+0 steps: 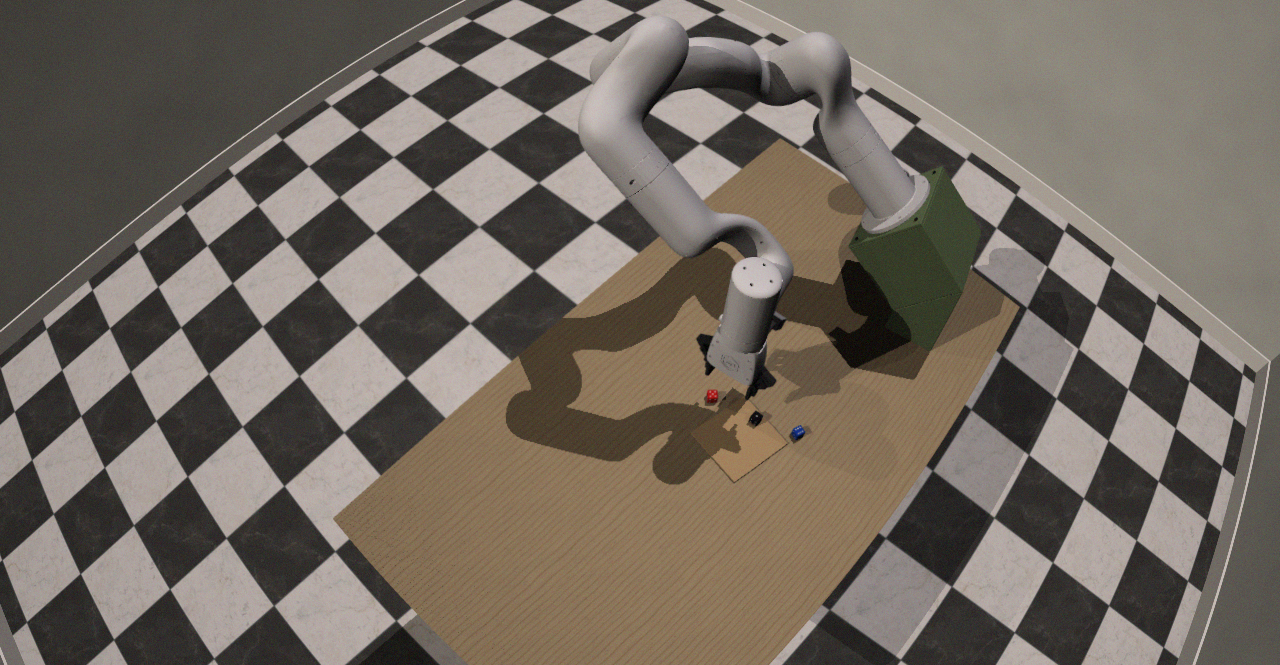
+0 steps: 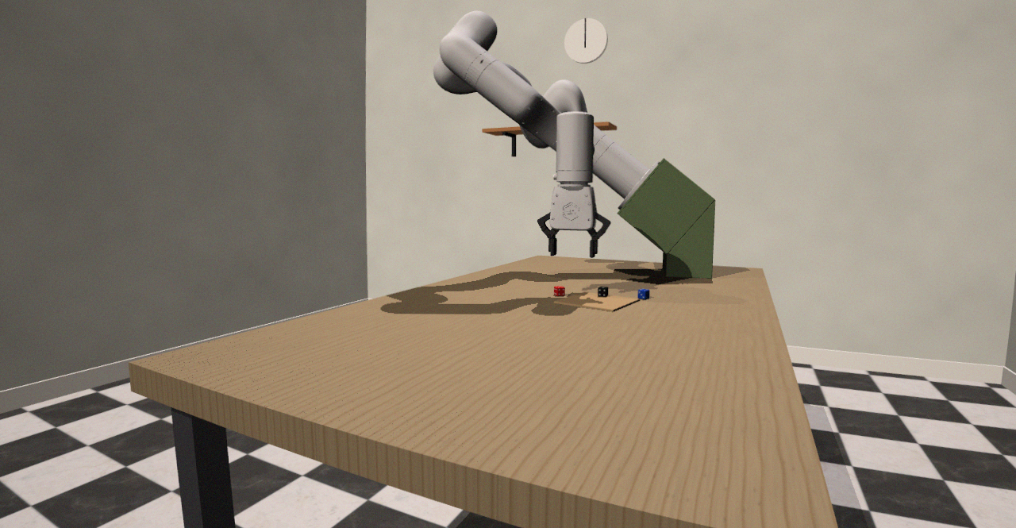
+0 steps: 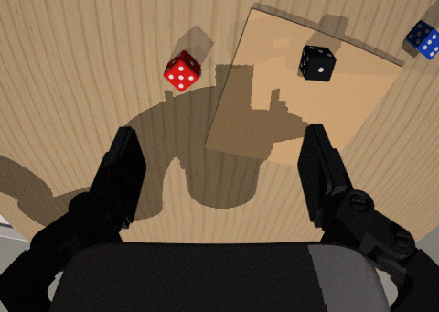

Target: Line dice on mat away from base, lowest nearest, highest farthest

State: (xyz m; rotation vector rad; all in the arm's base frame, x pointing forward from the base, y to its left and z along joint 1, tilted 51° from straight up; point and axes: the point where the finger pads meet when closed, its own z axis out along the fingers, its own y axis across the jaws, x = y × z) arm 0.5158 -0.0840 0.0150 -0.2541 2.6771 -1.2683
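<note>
Right now my hand is 30 mm to the left of the red die and 90 mm above it. Round my hand: tan mat 40 mm ahead, 70 mm to the left, 100 mm below; then black die 10 mm behind, 70 mm to the left, 90 mm below; then blue die 40 mm behind, 160 mm to the left, 90 mm below.
</note>
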